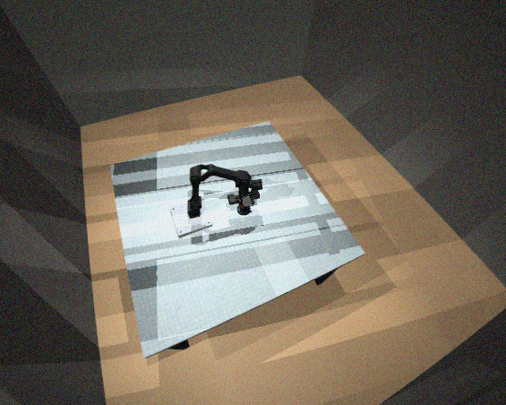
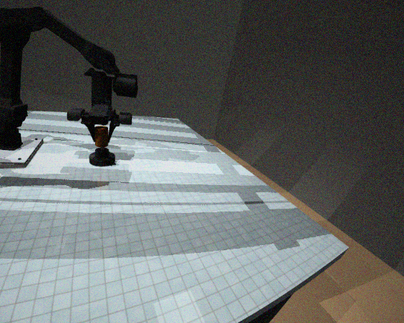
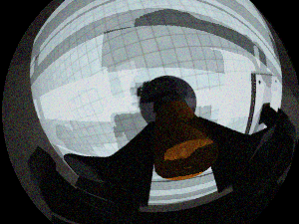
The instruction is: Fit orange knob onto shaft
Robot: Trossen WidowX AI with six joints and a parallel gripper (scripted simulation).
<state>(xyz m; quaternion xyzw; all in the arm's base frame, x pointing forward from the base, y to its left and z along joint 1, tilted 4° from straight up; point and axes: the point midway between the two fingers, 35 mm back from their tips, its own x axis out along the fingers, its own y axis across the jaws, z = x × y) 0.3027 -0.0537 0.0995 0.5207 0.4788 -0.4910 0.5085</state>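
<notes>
Right now the dark round pedestal is 40 mm below my gripper tip. Round my gripper tip: orange knob: 30 mm above.
</notes>
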